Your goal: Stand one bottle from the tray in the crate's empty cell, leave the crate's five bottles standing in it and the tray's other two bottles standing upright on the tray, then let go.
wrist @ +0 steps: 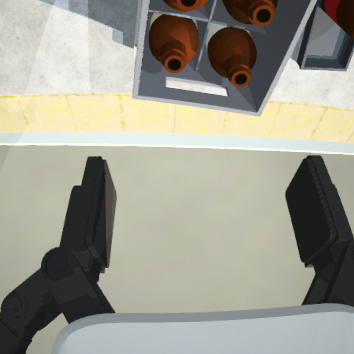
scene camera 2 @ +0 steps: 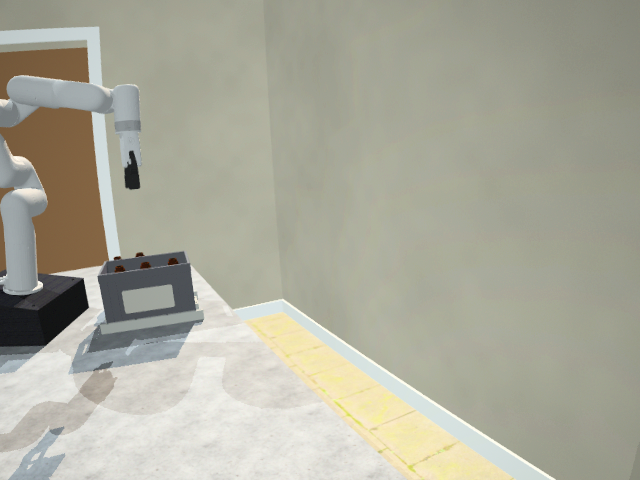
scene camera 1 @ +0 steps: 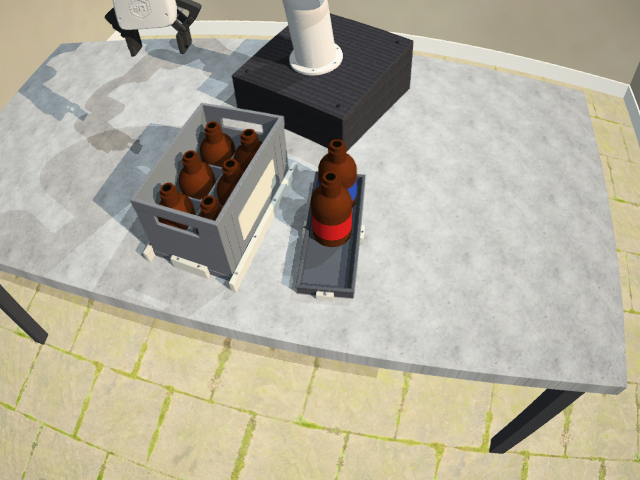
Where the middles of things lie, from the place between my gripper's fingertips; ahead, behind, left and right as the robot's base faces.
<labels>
My hand is 40 mm short of the red-labelled bottle [scene camera 1: 331, 204], 270 mm to the right of it and 320 mm above it.
</labels>
